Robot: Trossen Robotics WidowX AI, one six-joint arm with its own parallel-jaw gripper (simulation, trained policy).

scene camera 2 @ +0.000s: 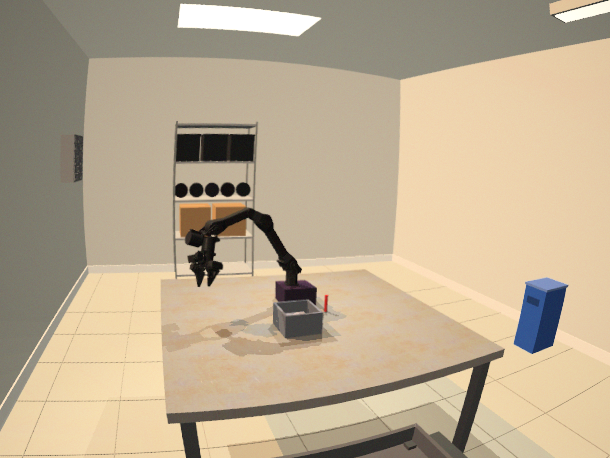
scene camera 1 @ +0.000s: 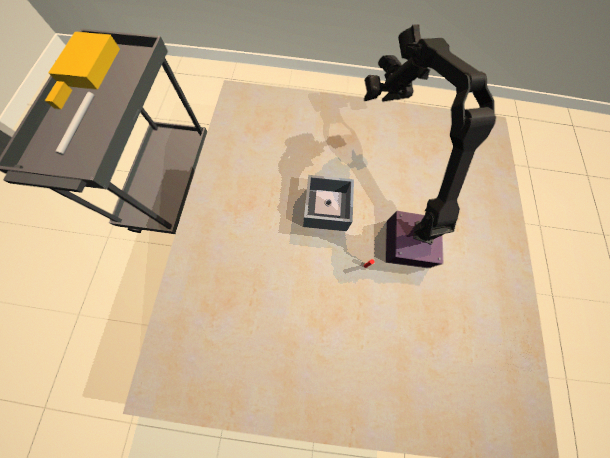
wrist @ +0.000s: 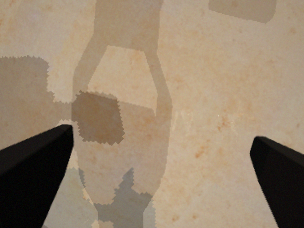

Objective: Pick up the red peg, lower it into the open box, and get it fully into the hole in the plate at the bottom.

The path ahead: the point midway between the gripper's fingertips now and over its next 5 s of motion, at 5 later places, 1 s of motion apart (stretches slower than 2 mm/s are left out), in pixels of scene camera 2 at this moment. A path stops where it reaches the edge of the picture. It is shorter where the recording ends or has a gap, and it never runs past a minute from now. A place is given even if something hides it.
My gripper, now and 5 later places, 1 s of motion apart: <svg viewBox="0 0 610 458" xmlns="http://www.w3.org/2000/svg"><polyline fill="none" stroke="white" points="203,286 270,268 314,270 319,295 323,307 324,292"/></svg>
